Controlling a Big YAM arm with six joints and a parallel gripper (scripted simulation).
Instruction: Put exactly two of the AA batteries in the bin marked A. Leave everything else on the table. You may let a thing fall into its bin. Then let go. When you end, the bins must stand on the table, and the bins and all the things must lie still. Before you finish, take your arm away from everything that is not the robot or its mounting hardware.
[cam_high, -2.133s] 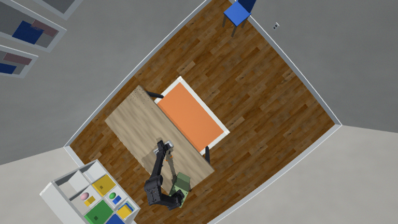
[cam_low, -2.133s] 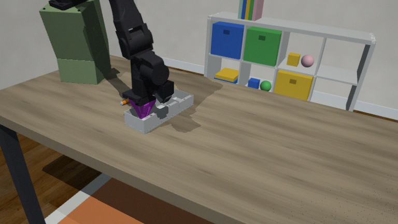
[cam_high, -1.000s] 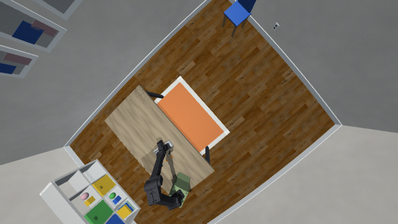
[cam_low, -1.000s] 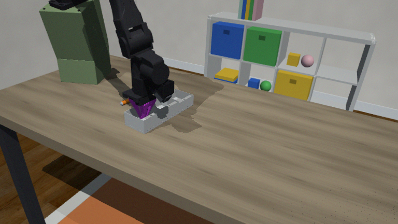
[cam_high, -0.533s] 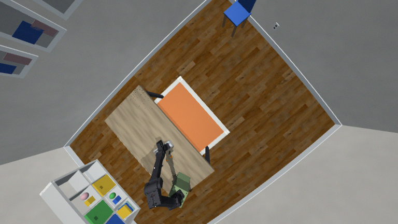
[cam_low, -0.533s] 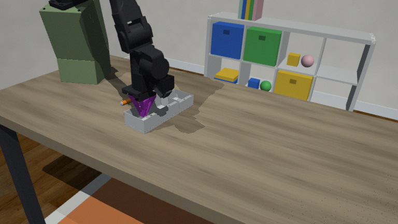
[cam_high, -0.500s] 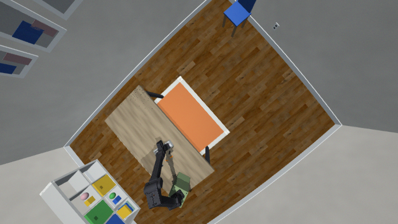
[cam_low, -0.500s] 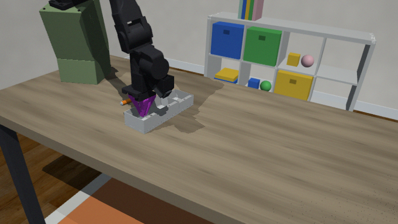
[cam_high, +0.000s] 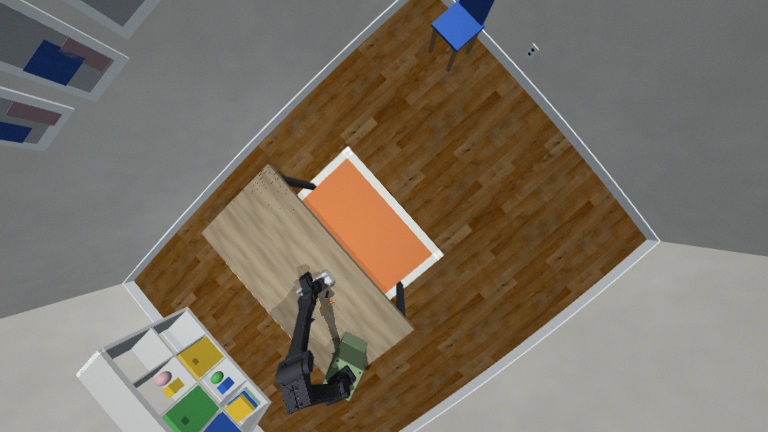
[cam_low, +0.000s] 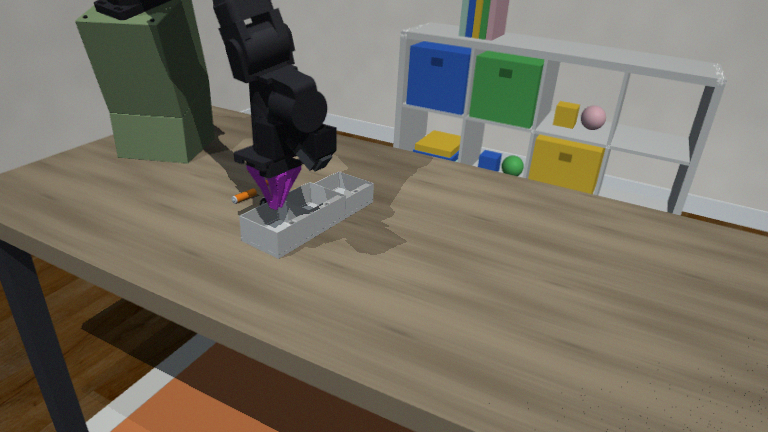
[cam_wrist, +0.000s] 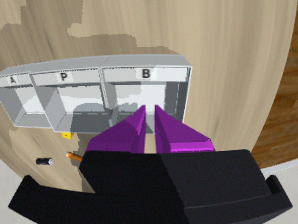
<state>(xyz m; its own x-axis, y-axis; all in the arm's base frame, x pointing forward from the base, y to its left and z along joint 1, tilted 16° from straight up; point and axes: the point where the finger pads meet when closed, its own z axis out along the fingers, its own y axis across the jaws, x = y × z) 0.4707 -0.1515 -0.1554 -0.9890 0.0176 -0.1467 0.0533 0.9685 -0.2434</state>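
Now: hand 9 cm to the right of the grey three-compartment bin and 5 cm above it. Also, from my hand: orange AA battery (15 cm behind, 7 cm to the left, 6 cm below); then yellow cube (14 cm to the left, 7 cm behind, 6 cm below); then orange battery (16 cm to the left, 15 cm behind, 6 cm below).
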